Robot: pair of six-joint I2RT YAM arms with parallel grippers.
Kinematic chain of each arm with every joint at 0, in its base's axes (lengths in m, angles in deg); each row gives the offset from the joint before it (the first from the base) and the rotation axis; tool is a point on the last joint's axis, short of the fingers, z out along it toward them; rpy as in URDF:
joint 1: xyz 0 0 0.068 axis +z
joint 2: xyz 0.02 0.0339 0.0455 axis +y
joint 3: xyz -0.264 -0.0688 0 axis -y
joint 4: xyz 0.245 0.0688 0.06 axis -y
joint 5: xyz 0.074 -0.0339 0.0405 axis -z
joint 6: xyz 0.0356 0 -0.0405 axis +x
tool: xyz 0 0 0 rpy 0 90 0
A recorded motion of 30 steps. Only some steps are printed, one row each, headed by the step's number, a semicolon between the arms.
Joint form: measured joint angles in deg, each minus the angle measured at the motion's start. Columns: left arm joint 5, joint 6, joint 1, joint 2, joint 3, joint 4; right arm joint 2, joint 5, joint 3, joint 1, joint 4, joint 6.
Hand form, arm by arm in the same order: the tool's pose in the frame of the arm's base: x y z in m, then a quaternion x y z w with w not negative. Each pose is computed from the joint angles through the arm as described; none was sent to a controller.
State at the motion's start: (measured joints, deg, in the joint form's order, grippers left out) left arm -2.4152 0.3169 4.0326 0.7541 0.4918 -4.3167; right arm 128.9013 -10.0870 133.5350 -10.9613 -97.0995 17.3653
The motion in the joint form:
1: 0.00 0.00 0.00 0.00 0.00 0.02; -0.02 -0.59 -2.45 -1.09 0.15 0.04
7: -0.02 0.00 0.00 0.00 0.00 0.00; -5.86 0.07 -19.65 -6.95 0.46 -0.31
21: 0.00 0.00 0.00 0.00 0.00 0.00; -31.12 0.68 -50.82 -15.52 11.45 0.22
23: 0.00 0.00 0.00 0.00 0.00 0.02; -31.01 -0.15 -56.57 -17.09 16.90 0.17
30: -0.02 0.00 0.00 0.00 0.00 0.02; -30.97 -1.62 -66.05 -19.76 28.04 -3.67
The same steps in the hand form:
1: 0.1101 0.0093 0.1671 -0.03810 0.73366 0.04121 0.67720; 0.4113 -0.0811 0.2798 -0.25664 -0.96114 -0.09093 0.04552
7: 0.1101 0.0093 0.1671 -0.03822 0.73377 0.04134 0.67706; 0.3689 -0.1127 0.2501 -0.30788 -0.93755 -0.08750 0.13623
21: 0.1101 0.0093 0.1671 -0.03810 0.73378 0.04121 0.67707; 0.2600 -0.1230 0.2621 -0.37935 -0.91694 -0.08861 0.08645
23: 0.1101 0.0093 0.1671 -0.03810 0.73366 0.04121 0.67720; 0.2549 -0.1287 0.2366 -0.39202 -0.91056 -0.09727 0.08801
30: 0.1101 0.0093 0.1671 -0.03822 0.73365 0.04134 0.67719; 0.2445 -0.1369 0.1952 -0.38253 -0.91463 -0.11272 0.06647

